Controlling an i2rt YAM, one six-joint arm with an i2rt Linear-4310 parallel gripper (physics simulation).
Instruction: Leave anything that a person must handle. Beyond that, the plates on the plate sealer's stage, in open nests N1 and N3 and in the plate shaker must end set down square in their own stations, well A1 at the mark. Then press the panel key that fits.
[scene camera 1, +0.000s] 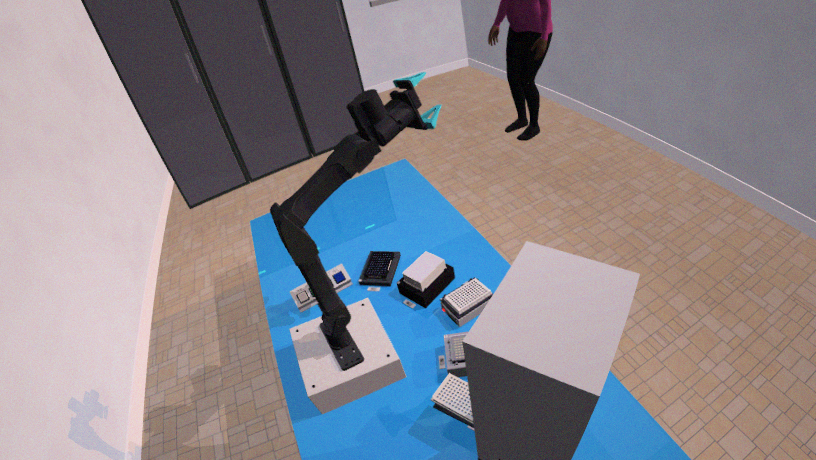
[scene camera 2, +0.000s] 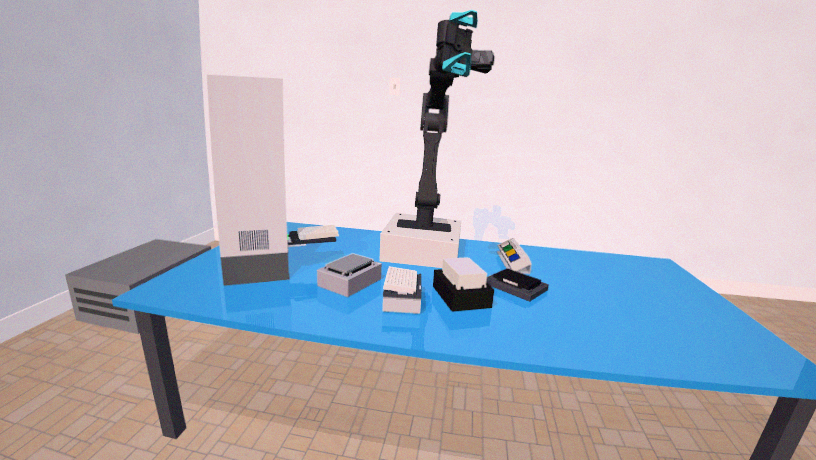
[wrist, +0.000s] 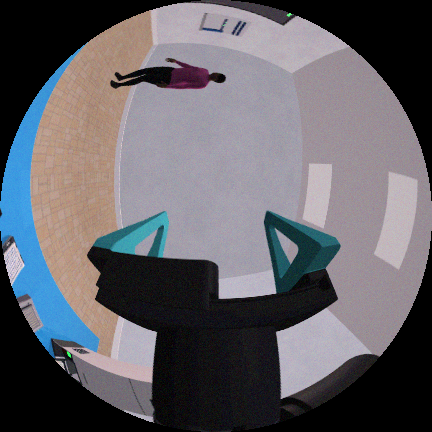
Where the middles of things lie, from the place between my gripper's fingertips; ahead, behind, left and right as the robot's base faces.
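White plate (scene camera 2: 464, 272): from my hand, 110 mm behind, 40 mm to the left, 610 mm below. By their middles, nearest to my hand of the things named here: that plate. Button box (scene camera 1: 302, 295): far behind my hand, far to the left of it, far below it.
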